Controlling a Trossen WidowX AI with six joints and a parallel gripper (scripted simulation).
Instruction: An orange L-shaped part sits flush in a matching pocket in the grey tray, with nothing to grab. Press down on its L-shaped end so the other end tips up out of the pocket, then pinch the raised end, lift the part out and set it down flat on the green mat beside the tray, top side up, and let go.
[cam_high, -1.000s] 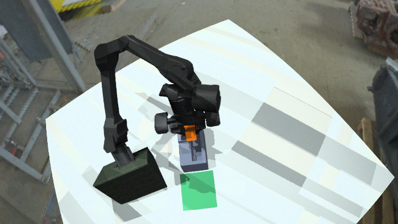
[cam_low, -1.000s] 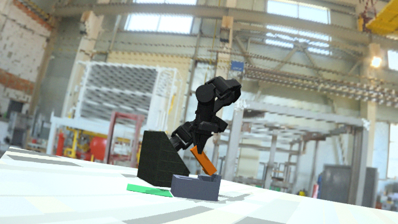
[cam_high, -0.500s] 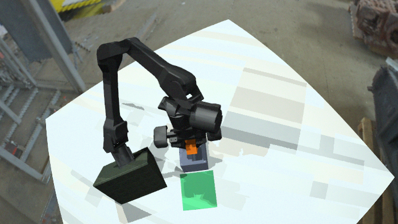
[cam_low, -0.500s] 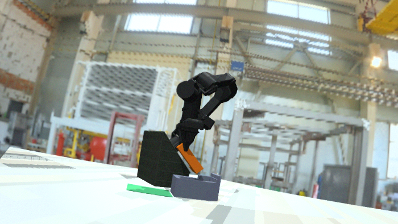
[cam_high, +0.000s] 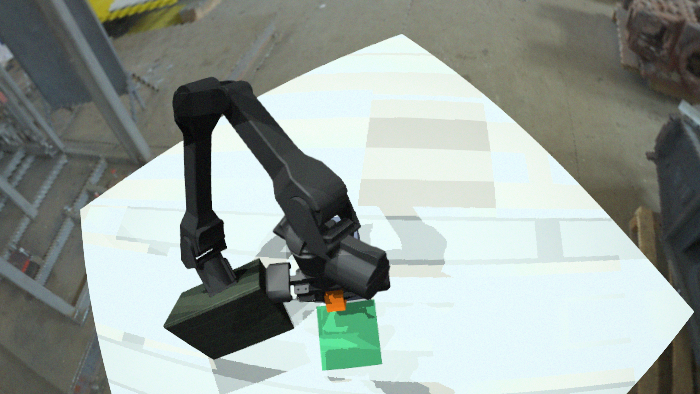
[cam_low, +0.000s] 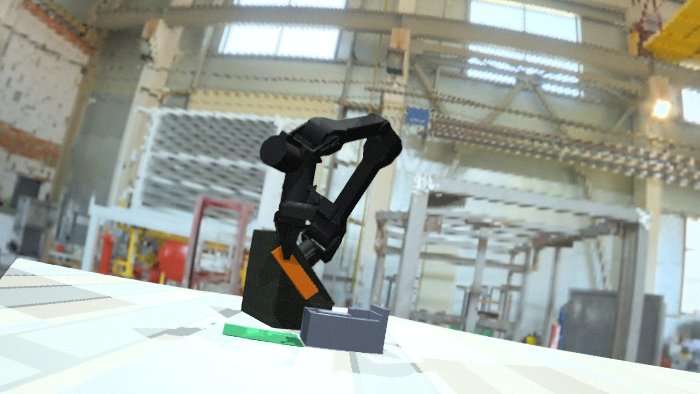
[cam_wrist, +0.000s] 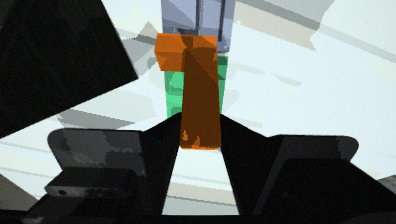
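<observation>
My gripper tip is now 170 mm above the green mat, 20 mm to the left of it and 20 mm past it. Also, from my gripper tip: orange L-shaped part (30 mm to the left, 30 mm below).
</observation>
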